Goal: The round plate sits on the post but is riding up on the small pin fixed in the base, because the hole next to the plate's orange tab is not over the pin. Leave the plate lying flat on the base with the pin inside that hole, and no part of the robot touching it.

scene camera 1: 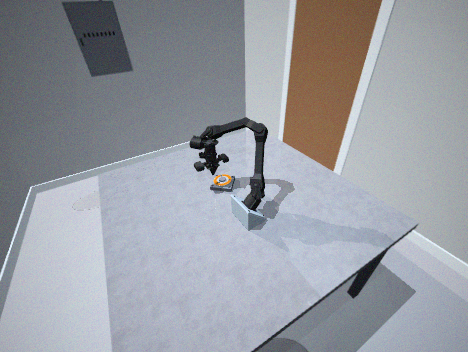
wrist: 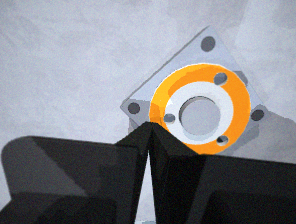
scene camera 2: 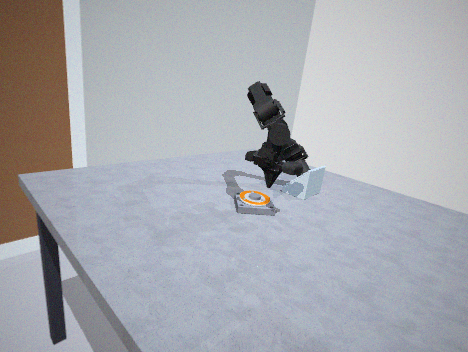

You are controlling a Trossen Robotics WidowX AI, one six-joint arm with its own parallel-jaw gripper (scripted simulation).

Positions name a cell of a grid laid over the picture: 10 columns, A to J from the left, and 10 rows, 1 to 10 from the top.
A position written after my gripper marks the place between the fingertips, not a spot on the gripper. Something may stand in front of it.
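Note:
My gripper (scene camera 2: F6) is shut with nothing in it, so it holds nothing, and you'd see the gripper (wrist: F6) in that view as well. There's a square grey base (wrist: H3) here too.

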